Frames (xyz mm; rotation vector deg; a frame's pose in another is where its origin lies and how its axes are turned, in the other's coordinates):
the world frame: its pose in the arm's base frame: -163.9 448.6 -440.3 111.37 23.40 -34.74
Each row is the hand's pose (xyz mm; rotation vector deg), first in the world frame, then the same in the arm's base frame.
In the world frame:
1: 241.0 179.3 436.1 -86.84 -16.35 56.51
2: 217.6 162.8 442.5 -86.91 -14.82 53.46
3: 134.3 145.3 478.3 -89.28 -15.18 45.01
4: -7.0 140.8 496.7 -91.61 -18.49 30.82
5: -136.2 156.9 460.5 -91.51 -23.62 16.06
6: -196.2 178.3 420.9 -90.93 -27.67 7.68
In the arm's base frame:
1: 25.6 -17.9 -604.2 23.13 -16.08 8.70
2: -3.7 -17.1 -605.0 23.94 -13.11 8.20
3: -89.3 -43.4 -582.6 22.53 -6.57 4.24
4: -211.2 -60.7 -510.8 19.99 2.83 -4.53
5: -299.7 -37.1 -411.4 17.99 11.40 -15.36
6: -328.1 -11.6 -346.9 16.39 15.61 -22.37

